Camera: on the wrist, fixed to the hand. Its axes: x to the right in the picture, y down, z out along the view.
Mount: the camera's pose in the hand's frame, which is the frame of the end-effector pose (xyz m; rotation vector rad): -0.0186 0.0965 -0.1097 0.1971 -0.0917 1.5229
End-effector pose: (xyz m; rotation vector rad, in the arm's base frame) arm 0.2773 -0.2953 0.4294 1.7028 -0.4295 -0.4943
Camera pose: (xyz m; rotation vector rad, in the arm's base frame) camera 0.3202 -0.2125 0.5434 1.0765 -1.6503 0.6093
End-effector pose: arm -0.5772 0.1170 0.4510 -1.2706 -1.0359 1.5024
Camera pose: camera -0.4775 0.0798 0.3492 1.7779 -0.2655 -2.4026
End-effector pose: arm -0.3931 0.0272 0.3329 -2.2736 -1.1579 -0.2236
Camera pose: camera -0.3171 -0.0914 0.3759 -2.3312 0.6702 0.5537
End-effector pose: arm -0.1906 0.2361 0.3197 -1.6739 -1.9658 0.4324
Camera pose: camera -0.0474 0.2262 0.3526 -2.6986 -0.2729 1.1318
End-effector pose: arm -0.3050 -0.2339 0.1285 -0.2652 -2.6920 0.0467
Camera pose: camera -0.2248 -0.1438 0.2130 -2.1067 -1.8774 0.7386
